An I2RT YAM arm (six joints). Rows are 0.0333 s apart.
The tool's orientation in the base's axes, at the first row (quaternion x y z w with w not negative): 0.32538 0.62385 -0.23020 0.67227
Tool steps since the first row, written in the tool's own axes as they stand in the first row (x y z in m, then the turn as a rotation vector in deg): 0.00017 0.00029 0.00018 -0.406 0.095 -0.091; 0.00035 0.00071 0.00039 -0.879 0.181 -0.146; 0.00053 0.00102 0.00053 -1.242 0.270 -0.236; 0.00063 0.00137 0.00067 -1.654 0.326 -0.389; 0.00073 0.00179 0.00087 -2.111 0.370 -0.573; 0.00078 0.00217 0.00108 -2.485 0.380 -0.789; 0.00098 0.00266 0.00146 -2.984 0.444 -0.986; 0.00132 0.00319 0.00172 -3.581 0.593 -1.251
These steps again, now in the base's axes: 0.00035 0.00008 -0.00012 -0.042 0.092 0.415; 0.00082 0.00024 -0.00024 -0.073 0.145 0.895; 0.00116 0.00036 -0.00037 -0.113 0.235 1.266; 0.00151 0.00051 -0.00041 -0.226 0.345 1.680; 0.00196 0.00066 -0.00044 -0.374 0.464 2.137; 0.00239 0.00077 -0.00043 -0.559 0.591 2.506; 0.00302 0.00085 -0.00055 -0.707 0.730 3.007; 0.00362 0.00106 -0.00081 -0.852 0.966 3.617
